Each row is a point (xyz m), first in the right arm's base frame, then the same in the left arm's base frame.
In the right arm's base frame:
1: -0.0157 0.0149 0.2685
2: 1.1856 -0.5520 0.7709
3: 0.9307 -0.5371 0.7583
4: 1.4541 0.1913 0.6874
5: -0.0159 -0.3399 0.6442
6: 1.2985 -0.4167 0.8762
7: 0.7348 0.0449 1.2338
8: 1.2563 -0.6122 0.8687
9: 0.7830 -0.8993 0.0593
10: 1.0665 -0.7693 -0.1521
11: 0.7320 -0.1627 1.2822
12: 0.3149 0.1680 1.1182
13: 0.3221 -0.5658 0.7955
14: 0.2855 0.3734 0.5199
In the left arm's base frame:
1: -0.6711 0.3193 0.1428
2: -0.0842 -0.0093 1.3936
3: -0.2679 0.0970 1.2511
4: 0.5928 0.0888 0.9891
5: -0.8647 0.4908 0.5902
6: 0.0992 0.0790 1.4201
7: 0.0094 0.7918 1.0425
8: -0.0603 0.0168 1.5237
9: -0.6835 -0.5470 1.0185
10: -0.4063 -0.7933 0.9521
11: -0.1228 0.7534 1.2053
12: -0.2386 0.9270 0.6889
13: -0.7417 0.3811 0.9915
14: -0.1864 0.5299 0.1984

